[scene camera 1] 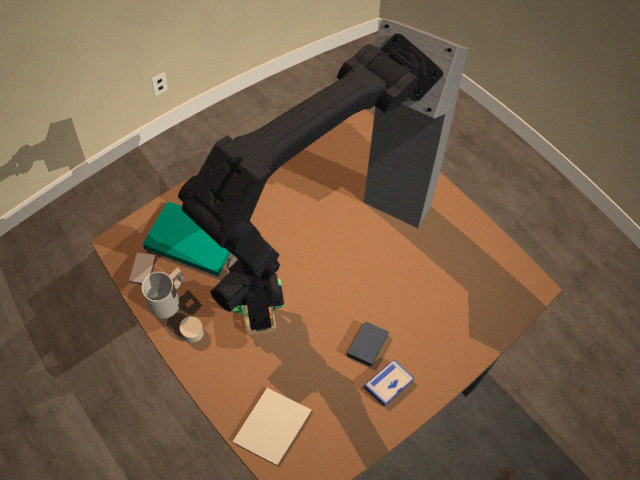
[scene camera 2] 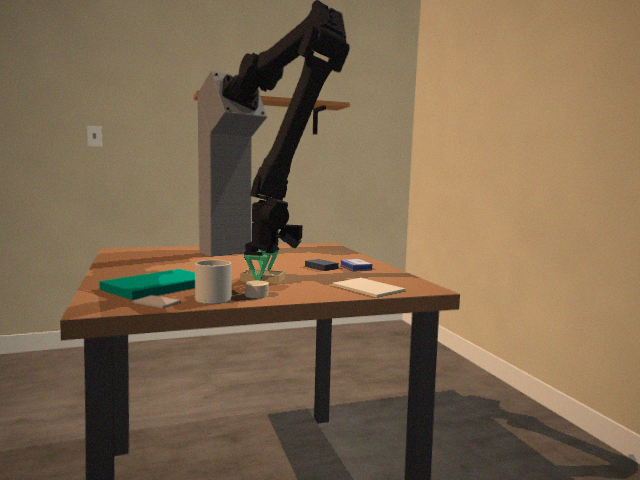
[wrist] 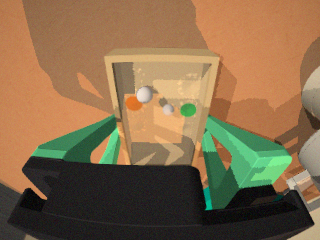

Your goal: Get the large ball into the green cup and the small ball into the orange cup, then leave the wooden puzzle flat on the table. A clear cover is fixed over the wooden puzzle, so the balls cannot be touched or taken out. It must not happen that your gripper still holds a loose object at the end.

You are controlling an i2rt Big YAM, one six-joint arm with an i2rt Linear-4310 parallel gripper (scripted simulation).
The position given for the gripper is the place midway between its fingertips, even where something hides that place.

In view: the gripper (scene camera 2: 261,278), a wooden puzzle (wrist: 161,97) and a green box (scene camera 1: 174,235).
The green box shows as well in scene camera 2 (scene camera 2: 134,287). The gripper also shows in the wrist view (wrist: 161,118).
